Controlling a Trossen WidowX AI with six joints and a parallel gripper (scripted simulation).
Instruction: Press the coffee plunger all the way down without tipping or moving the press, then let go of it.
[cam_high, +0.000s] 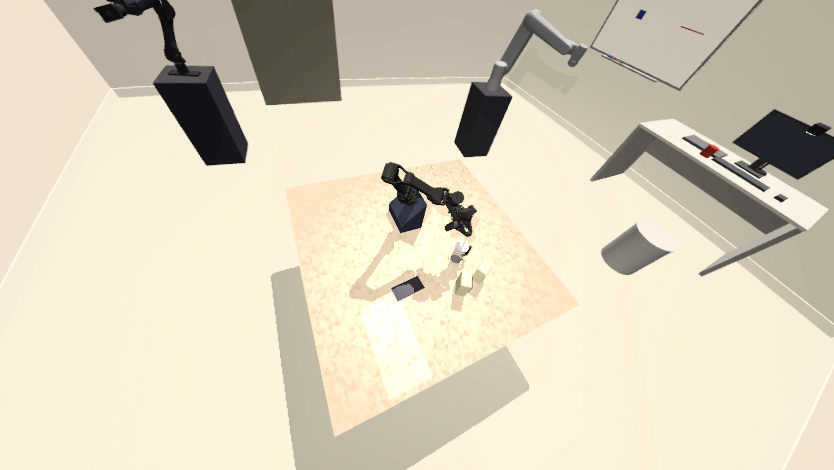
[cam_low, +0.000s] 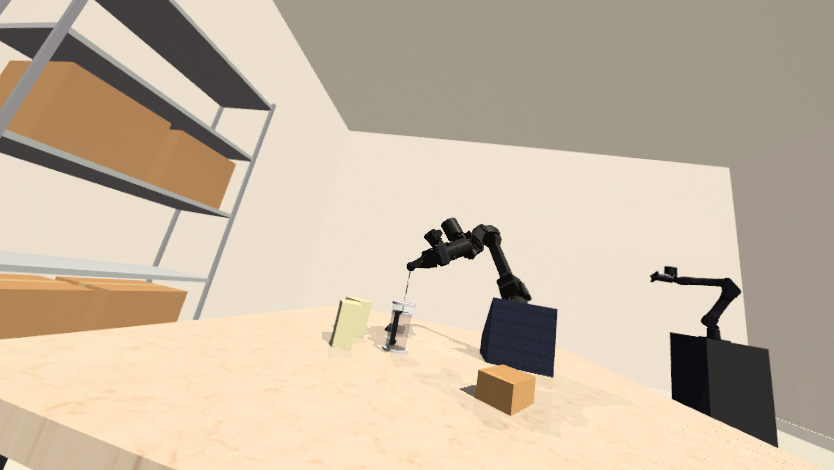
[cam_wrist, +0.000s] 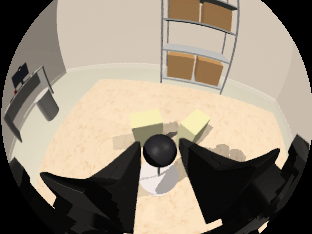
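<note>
The glass coffee press lies 1 cm behind my gripper tip, 1 cm to the left of it and 12 cm below it.
</note>
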